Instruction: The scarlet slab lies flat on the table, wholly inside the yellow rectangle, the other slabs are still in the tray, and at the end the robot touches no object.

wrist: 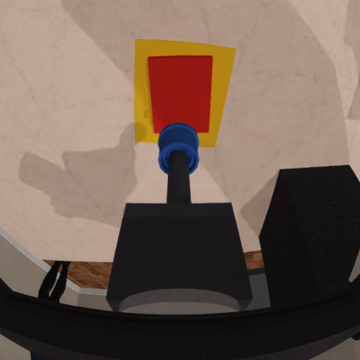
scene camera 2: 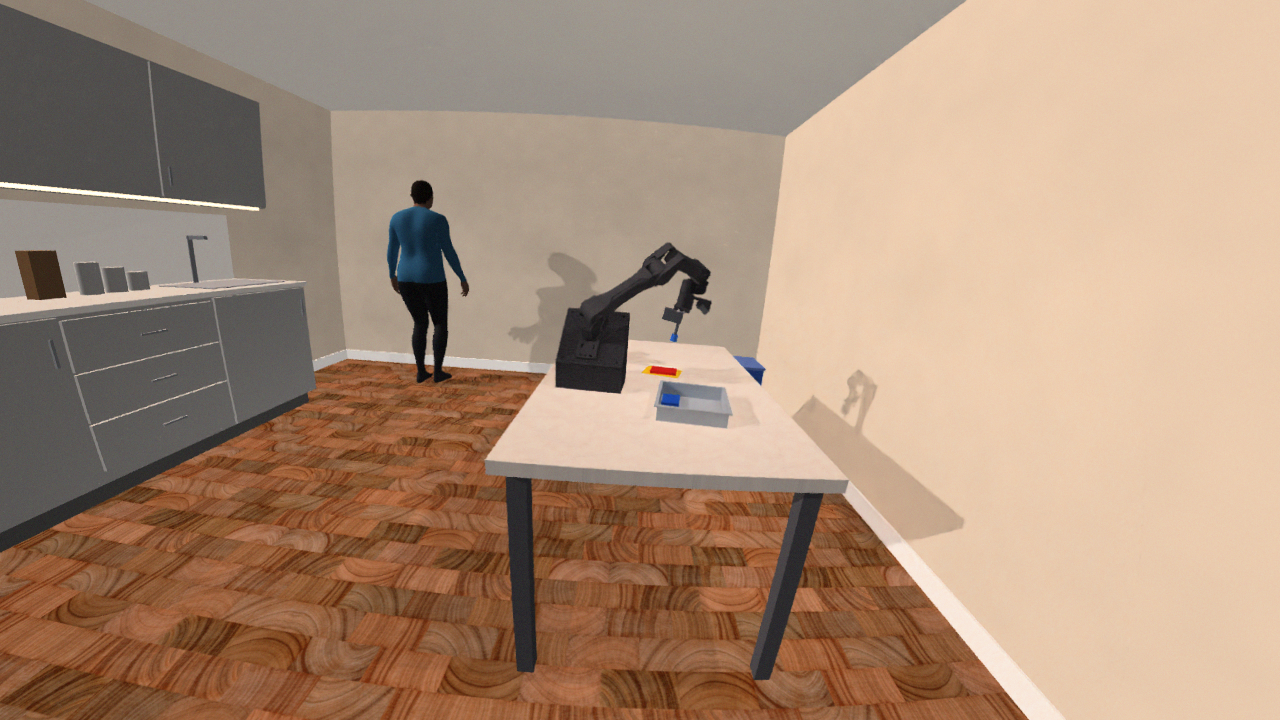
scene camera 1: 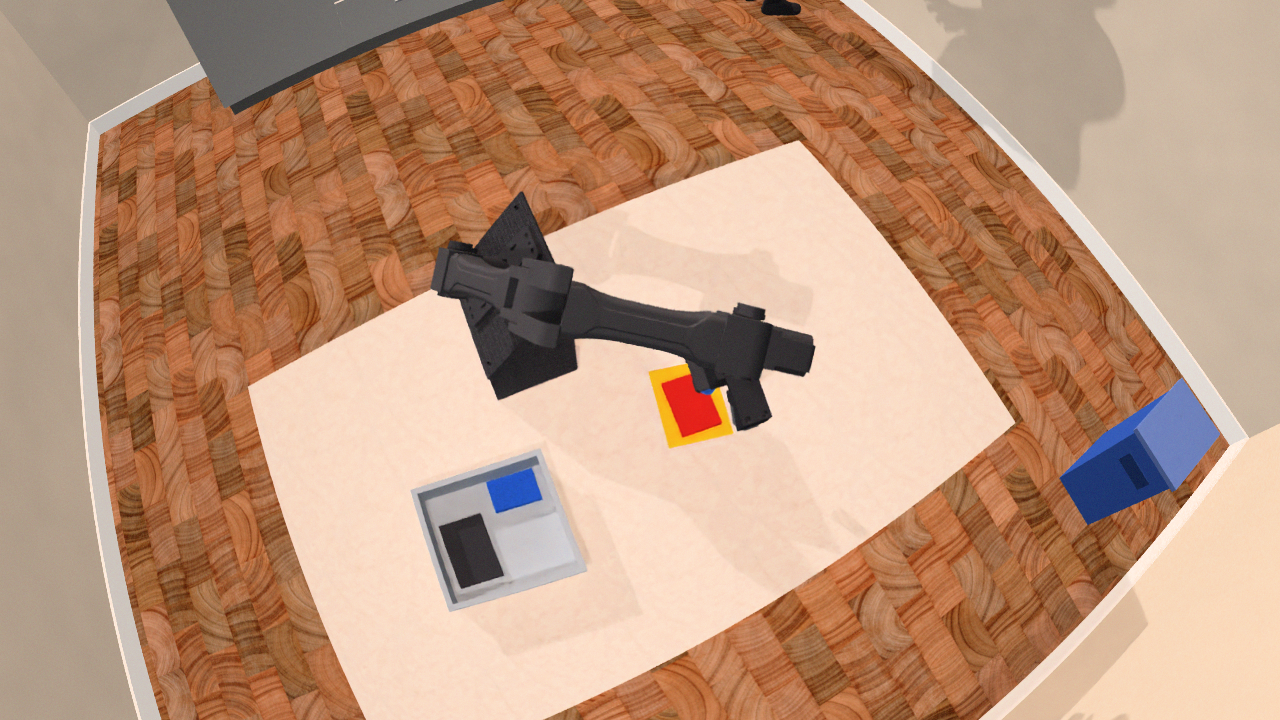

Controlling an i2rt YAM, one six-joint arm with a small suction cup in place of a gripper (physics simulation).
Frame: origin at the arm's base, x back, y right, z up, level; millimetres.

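Seen in the pictures: end effector, tool point: (scene camera 2: 673, 340); arm's base, origin of the base link: (scene camera 2: 591, 334).
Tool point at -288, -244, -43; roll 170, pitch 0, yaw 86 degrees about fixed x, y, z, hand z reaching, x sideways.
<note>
Offsets run from my tool point to a thing's top centre, as dx, dy, dz.
The scarlet slab @[+27, +1, -127] (scene camera 1: 691, 406) (scene camera 2: 663, 370) (wrist: 181, 92) lies flat inside the yellow rectangle (scene camera 1: 665, 409) (scene camera 2: 648, 370) (wrist: 141, 90). Yellow shows along all its sides in the wrist view; the cup covers a small part of the near edge. My suction cup (scene camera 1: 707, 390) (scene camera 2: 674, 337) (wrist: 178, 145) is blue, carries nothing and hangs above the table, apart from the slab. The grey tray @[-79, +402, -87] (scene camera 1: 519, 591) (scene camera 2: 693, 415) holds a blue slab @[-11, +347, -125] (scene camera 1: 514, 489) (scene camera 2: 670, 399) and a black slab @[-89, +460, -125] (scene camera 1: 471, 550). The black slab is hidden by the tray wall in scene camera 2.
The arm's black base (scene camera 1: 528, 358) (scene camera 2: 592, 362) stands at the table's edge. A pale patch beside the black slab may be tray floor or another slab; I cannot tell. A blue box (scene camera 1: 1136, 456) stands on the floor past the table. A person (scene camera 2: 420, 259) stands behind, away from the table.
</note>
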